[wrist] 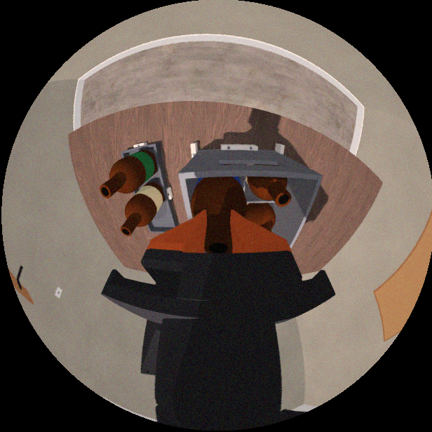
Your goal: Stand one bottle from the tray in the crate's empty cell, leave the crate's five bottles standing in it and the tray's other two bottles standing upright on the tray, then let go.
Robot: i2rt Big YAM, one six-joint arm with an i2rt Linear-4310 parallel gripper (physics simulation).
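My gripper (218,214) is shut on the neck of a brown bottle with a blue label (218,195). This bottle is upright at the left part of the grey crate (250,165), its lower body below the crate's rim; its base is hidden. In the crate, a brown bottle (267,187) stands at the far right part and another brown bottle (262,216) shows partly behind the right orange finger. Other crate bottles are hidden. On the grey tray (164,217) at the left, a green-labelled bottle (128,172) and a cream-labelled bottle (143,206) stand upright.
The crate and tray stand on a brown wooden table (105,215). Small white blocks, such as one (194,149) left of the crate's far corner and one (169,193) at the tray's right side, show beside them. The crate's far wall rises close to the held bottle.
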